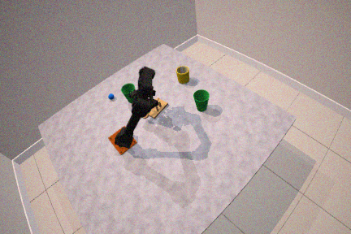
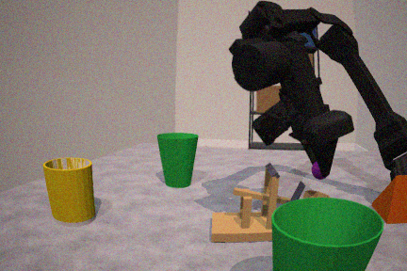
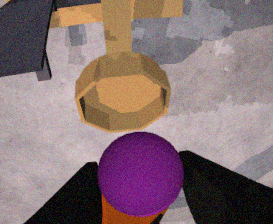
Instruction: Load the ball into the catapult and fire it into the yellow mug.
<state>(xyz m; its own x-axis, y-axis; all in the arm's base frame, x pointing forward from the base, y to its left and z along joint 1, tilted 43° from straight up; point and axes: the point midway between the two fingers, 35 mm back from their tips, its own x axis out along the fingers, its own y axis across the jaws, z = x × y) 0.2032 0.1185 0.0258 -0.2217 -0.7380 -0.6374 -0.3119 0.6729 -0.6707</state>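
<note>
Right now my gripper tip is 60 mm short of the wooden catapult, 40 mm to the right of it and 40 mm above it. From my gripper tip the other things lie so: catapult upright frame: 80 mm ahead, 30 mm to the left, 10 mm below; then purple ball: 10 mm above; then blue ball: 100 mm behind, 350 mm to the left, 70 mm below.
</note>
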